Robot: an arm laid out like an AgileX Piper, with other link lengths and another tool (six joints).
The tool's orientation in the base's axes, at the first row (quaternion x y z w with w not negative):
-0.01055, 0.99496, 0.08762, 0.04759
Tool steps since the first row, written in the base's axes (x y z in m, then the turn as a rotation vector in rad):
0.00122, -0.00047, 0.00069, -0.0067, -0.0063, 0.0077
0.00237, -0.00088, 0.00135, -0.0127, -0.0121, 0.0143
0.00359, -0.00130, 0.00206, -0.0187, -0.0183, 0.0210
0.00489, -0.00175, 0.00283, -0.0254, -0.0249, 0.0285
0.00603, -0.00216, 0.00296, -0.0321, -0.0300, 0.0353
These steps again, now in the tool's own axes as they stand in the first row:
-0.00127, -0.00038, -0.00065, 0.0060, -0.0047, -0.0093
-0.00248, -0.00070, -0.00126, 0.0114, -0.0091, -0.0173
-0.00376, -0.00103, -0.00191, 0.0168, -0.0138, -0.0255
-0.00512, -0.00138, -0.00263, 0.0228, -0.0188, -0.0347
-0.00626, -0.00179, -0.00272, 0.0289, -0.0225, -0.0428

